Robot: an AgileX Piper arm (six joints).
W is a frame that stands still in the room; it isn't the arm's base.
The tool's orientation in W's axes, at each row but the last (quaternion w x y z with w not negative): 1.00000 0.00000 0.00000 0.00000; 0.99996 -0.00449 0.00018 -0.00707; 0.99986 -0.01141 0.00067 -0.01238; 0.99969 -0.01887 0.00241 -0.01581; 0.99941 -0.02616 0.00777 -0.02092; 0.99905 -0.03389 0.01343 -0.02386; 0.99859 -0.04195 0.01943 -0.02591; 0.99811 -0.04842 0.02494 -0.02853; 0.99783 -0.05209 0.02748 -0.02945; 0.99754 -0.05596 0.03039 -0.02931; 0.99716 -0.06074 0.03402 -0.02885; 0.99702 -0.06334 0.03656 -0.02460; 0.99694 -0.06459 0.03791 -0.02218
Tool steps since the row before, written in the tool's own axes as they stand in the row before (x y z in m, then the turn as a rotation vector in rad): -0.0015 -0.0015 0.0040 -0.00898 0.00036 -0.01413; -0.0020 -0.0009 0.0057 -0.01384 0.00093 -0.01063; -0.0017 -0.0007 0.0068 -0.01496 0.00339 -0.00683; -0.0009 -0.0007 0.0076 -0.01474 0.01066 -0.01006; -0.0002 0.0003 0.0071 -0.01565 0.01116 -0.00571; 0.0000 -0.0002 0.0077 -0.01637 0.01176 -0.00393; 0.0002 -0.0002 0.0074 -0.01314 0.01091 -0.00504; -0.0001 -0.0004 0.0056 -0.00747 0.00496 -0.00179; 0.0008 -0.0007 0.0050 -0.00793 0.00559 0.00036; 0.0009 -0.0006 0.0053 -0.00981 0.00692 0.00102; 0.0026 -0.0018 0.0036 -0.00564 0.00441 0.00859; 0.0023 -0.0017 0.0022 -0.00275 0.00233 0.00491; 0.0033 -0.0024 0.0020 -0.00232 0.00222 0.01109
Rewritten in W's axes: -0.0015 -0.0015 0.0040 -0.00898 0.00036 -0.01413; -0.0020 -0.0008 0.0057 -0.01383 0.00103 -0.01063; -0.0017 -0.0005 0.0068 -0.01488 0.00360 -0.00689; -0.0009 -0.0004 0.0076 -0.01445 0.01074 -0.01039; -0.0001 0.0007 0.0071 -0.01527 0.01150 -0.00606; 0.0002 0.0003 0.0077 -0.01591 0.01225 -0.00431; 0.0005 0.0004 0.0074 -0.01277 0.01114 -0.00546; 0.0002 0.0001 0.0056 -0.00727 0.00520 -0.00191; 0.0010 -0.0002 0.0050 -0.00757 0.00608 0.00018; 0.0012 -0.0001 0.0053 -0.00933 0.00758 0.00079; 0.0028 -0.0015 0.0036 -0.00477 0.00574 0.00833; 0.0024 -0.0015 0.0022 -0.00226 0.00307 0.00475; 0.0033 -0.0023 0.0021 -0.00135 0.00372 0.01084
